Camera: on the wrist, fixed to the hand. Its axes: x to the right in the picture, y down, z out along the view.
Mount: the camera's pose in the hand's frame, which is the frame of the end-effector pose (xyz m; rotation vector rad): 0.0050 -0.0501 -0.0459 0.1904 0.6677 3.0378
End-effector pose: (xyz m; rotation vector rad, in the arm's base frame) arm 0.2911 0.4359 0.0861 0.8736 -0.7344 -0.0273
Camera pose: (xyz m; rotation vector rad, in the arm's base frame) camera 0.3355 0.4329 0.0345 -0.8393 -0.6849 2.7938
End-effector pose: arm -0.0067 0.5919 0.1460 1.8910 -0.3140 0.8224
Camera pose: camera 0.0059 0.6559 0.1262 0.4127 1.6519 -1.7420
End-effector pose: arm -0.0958 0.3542 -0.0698 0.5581 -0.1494 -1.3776
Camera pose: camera -0.1199 0.3583 -0.1334 0.2670 -0.2975 1.7616
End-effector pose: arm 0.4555 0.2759 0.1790 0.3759 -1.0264 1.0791
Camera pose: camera 0.5221 0.2873 0.1702 1.3063 -0.0314 -1.9741
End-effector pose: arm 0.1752 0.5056 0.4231 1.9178 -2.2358 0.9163
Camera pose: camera 0.2050 0.5200 0.4827 2.1577 1.6769 -0.5928
